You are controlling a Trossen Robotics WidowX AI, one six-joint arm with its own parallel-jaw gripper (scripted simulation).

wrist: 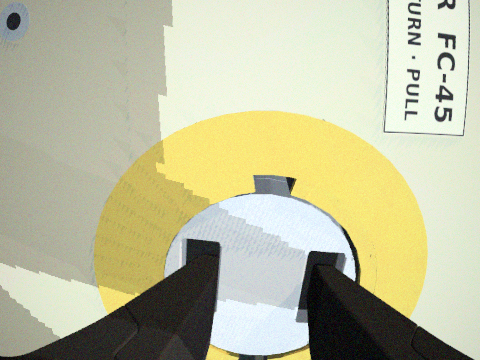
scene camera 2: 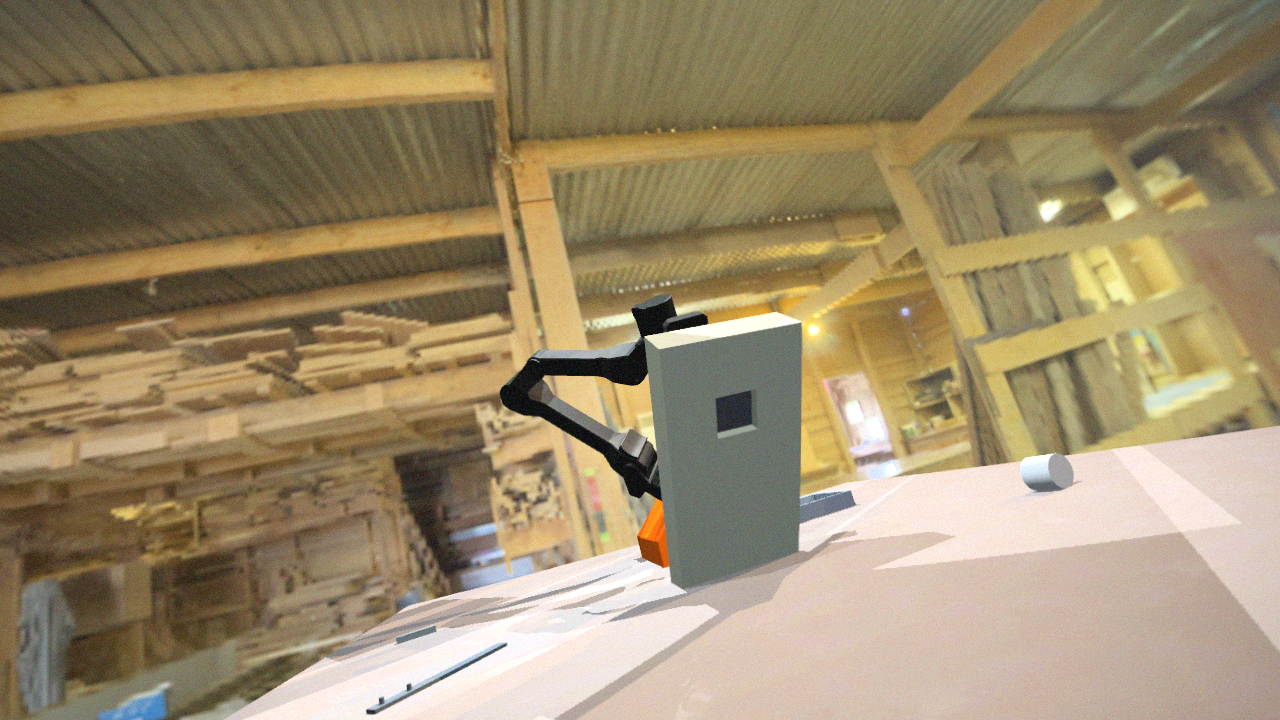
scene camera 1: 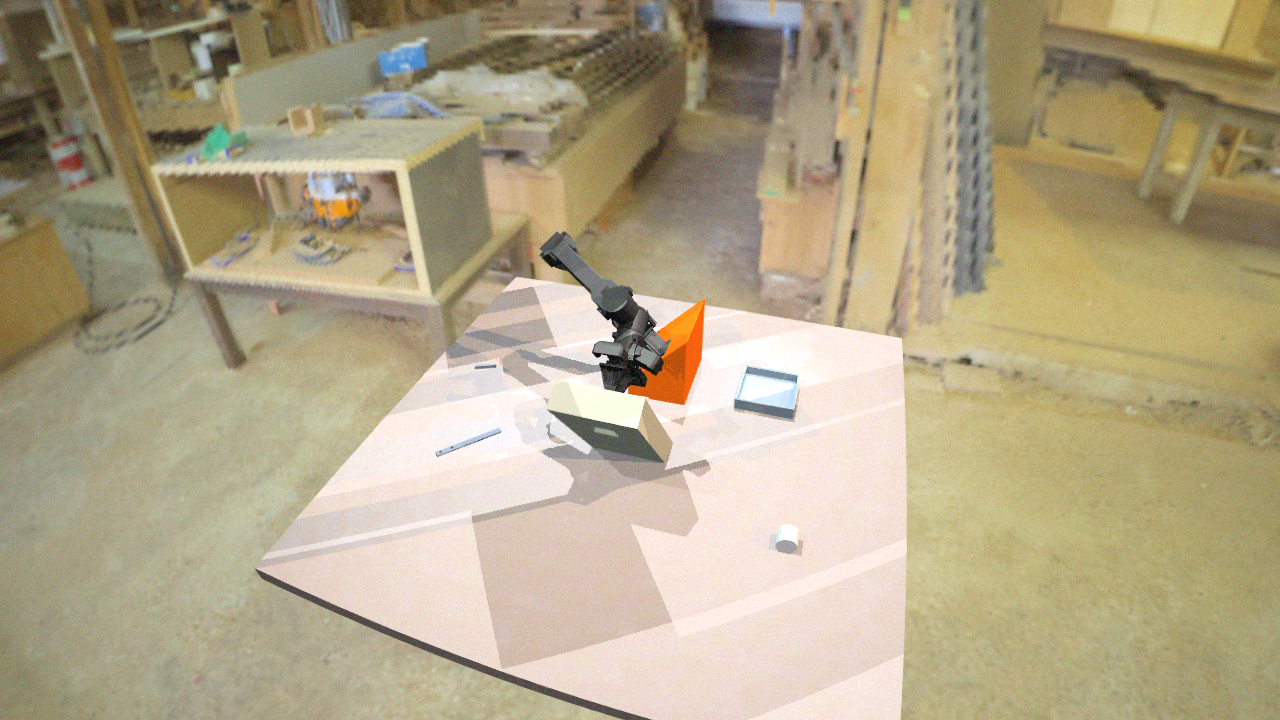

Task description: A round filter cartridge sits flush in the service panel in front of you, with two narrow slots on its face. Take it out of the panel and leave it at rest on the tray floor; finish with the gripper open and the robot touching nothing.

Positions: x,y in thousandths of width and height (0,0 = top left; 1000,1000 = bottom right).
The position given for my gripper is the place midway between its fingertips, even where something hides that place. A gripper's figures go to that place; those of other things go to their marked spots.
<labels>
My gripper (wrist: 551,768) is 10 cm from the lens. A round filter cartridge (wrist: 557,671): 9 cm from the lens. A cream service panel (wrist: 264,351) is 8 cm from the lens.
</labels>
